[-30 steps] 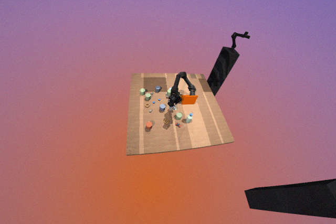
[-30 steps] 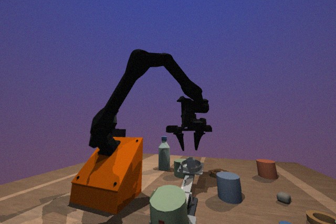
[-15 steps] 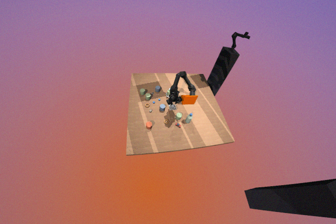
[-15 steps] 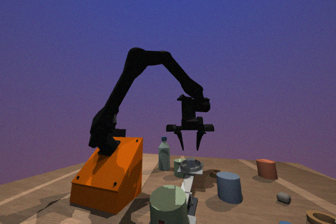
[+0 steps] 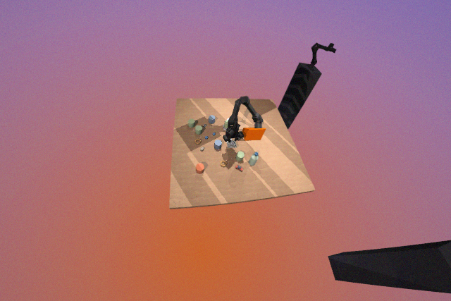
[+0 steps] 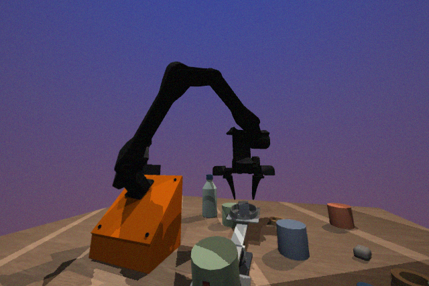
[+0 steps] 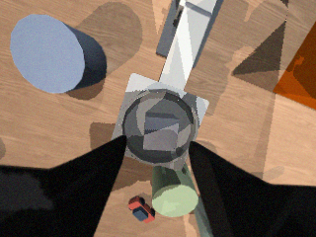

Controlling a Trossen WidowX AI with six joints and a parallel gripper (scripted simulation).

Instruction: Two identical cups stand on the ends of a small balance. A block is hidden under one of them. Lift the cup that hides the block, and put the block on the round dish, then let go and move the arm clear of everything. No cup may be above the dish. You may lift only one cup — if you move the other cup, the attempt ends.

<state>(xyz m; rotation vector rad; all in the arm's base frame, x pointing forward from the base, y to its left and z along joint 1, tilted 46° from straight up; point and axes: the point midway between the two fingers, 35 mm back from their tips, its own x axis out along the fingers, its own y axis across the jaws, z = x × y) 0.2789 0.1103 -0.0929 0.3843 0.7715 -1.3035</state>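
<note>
Right now my gripper tip is 2 cm above the grey block. Round my gripper tip: balance beam 12 cm to the right, 7 cm below, 1 cm ahead; bottle 19 cm behind, 17 cm to the left; red toy 22 cm to the left, 10 cm below, 6 cm behind.
</note>
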